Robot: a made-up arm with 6 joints.
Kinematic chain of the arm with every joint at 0, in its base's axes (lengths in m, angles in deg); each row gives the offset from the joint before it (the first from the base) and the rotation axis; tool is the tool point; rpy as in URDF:
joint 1: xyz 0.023 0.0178 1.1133 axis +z
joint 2: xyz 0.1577 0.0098 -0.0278 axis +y
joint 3: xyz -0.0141 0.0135 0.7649 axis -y
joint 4: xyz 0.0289 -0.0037 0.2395 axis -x
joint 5: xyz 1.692 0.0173 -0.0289 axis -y
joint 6: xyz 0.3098 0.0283 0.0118 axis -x
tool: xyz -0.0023 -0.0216 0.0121 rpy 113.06 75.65 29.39
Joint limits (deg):
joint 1: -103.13..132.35
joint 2: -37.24..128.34
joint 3: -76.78..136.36
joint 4: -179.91..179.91
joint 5: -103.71..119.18
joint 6: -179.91..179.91
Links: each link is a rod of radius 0.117 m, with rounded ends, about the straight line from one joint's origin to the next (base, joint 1, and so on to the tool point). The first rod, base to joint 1, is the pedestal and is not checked.
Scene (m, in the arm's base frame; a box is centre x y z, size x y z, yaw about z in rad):
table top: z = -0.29
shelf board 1: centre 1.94 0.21 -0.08 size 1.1 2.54 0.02 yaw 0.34
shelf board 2: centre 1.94 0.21 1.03 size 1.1 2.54 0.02 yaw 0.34
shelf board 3: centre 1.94 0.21 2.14 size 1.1 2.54 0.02 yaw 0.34
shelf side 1: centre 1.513 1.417 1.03 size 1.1 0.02 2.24 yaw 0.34
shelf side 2: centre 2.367 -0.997 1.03 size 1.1 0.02 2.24 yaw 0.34
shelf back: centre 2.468 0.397 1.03 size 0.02 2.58 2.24 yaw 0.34
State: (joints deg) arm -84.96 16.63 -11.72 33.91 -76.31 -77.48
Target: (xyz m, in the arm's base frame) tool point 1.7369 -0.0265 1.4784
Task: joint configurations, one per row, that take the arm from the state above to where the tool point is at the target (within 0.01 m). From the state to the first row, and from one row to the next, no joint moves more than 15 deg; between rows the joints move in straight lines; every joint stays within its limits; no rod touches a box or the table.
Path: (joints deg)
1: -70.77 12.46 -12.68 31.09 -78.47 -77.75
2: -56.57 8.29 -13.65 28.27 -80.64 -78.01
3: -42.38 4.12 -14.61 25.46 -82.80 -78.28
4: -28.18 -0.05 -15.57 22.64 -84.97 -78.54
5: -13.99 -4.21 -16.53 19.82 -87.13 -78.81
6: 0.21 -8.38 -17.50 17.00 -89.29 -79.08

